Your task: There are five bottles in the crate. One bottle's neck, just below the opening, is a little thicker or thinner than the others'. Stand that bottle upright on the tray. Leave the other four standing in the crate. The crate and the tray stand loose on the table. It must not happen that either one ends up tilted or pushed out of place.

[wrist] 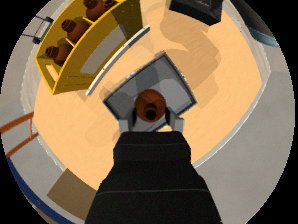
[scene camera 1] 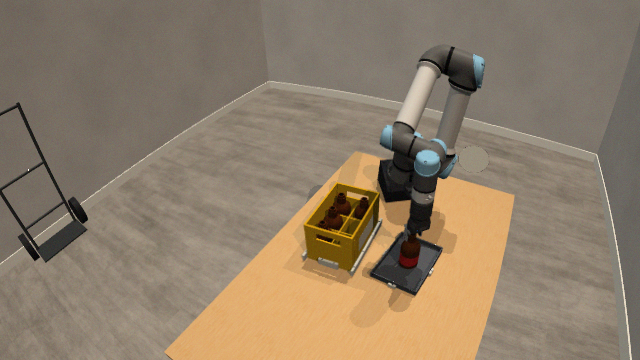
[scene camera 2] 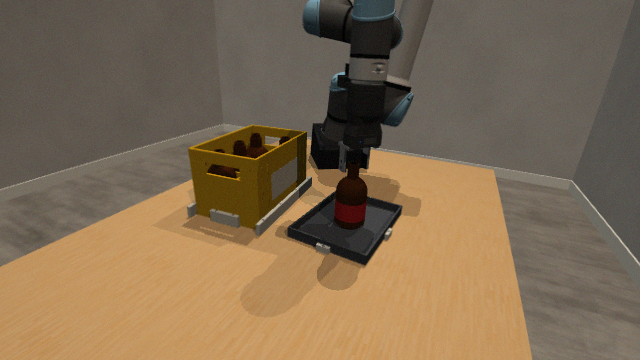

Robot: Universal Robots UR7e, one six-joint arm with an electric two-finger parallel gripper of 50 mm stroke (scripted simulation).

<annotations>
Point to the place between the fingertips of my gripper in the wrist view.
150, 112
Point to a yellow crate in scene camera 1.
344, 249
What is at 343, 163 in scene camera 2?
My gripper.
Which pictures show the dark flat tray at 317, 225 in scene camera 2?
The wrist view, scene camera 1 and scene camera 2: all of them.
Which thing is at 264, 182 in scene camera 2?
A yellow crate.
</annotations>
